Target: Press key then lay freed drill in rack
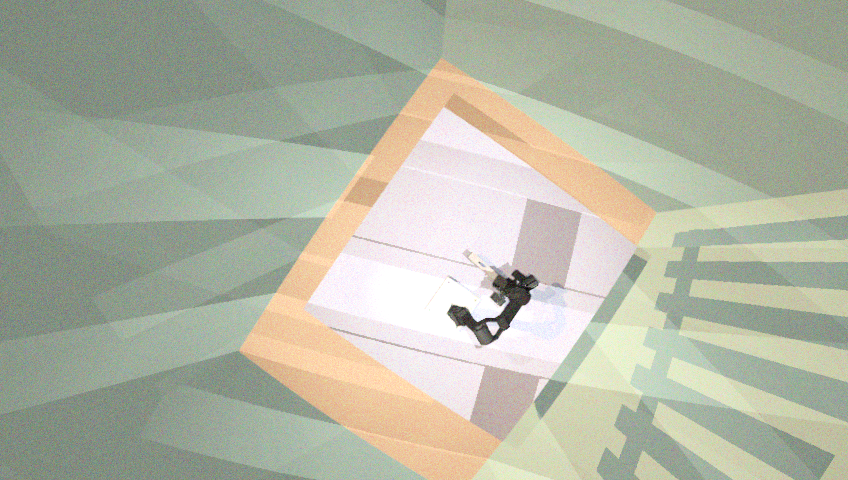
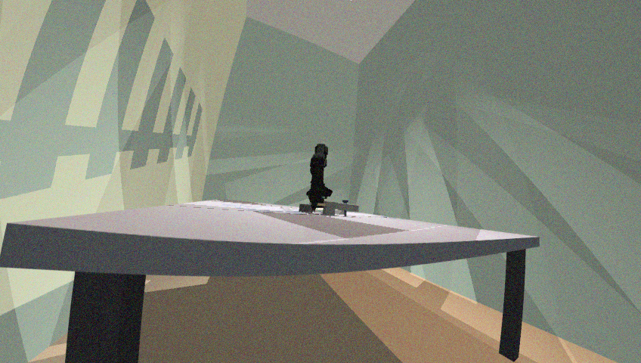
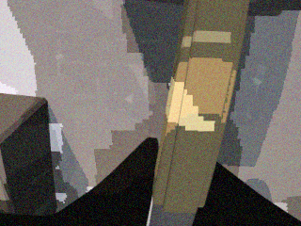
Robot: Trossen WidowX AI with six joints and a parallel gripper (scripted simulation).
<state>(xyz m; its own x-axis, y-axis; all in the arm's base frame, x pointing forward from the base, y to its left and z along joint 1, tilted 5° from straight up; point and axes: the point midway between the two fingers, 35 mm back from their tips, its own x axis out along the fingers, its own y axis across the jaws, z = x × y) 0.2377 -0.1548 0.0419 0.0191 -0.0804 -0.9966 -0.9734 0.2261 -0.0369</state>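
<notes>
The drill lies 40 mm to the left of my gripper tip, 30 mm above it and 10 mm ahead of it. Also, from my gripper tip: dark block (80 mm behind, 10 mm to the right); then key (160 mm to the left, 40 mm ahead, 40 mm above).
</notes>
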